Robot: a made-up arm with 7 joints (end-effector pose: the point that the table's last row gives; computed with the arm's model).
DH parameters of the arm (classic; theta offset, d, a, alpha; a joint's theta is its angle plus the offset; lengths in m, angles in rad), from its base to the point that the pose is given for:
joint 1: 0 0.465 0 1.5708
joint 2: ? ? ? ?
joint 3: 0 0.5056 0.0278 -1.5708
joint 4: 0 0.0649 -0.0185 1.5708
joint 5: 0 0.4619 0 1.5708
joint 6: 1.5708 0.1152 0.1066 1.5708
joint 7: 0 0.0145 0 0
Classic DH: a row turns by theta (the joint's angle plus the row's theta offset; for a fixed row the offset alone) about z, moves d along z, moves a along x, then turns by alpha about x.
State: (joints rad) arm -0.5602 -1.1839 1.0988 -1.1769 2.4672 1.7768 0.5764
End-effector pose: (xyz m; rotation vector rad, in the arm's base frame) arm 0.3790 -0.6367 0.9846 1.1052 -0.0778 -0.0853
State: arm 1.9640 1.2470 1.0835 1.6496 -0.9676 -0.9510 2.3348
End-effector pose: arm -0.1878 -0.5046 0.9389 -1.5498 0.6595 -0.7801
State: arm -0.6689 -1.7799 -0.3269 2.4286 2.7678 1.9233 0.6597
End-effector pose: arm 0.0181 -0.0409 0.1968 -0.8622 -1.4496 0.1653
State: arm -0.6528 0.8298 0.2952 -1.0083 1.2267 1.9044 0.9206
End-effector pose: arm -0.7563 0.2787 0.7886 0.5802 -1.7754 -0.5148
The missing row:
joint 2: 0 0.076 0 -1.5708
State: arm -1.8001 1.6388 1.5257 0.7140 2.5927 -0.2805 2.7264
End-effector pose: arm 0.5289 0.8136 0.2348 1.3827 -2.0735 -1.2248
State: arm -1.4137 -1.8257 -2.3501 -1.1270 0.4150 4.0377 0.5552
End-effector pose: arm 0.2347 -0.6566 0.0925 -0.2642 -0.8692 -1.7055
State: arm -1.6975 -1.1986 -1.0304 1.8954 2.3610 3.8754 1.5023
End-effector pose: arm -0.3575 -0.4305 0.2678 -0.4156 0.6928 0.5248
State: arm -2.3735 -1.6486 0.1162 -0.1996 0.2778 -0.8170 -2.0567
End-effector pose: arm -0.8100 -0.6497 0.3626 -2.6403 0.1963 -0.9797
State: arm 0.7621 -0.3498 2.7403 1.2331 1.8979 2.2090 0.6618
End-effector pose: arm -0.2192 -0.0848 1.1056 -1.7152 0.1278 2.1990
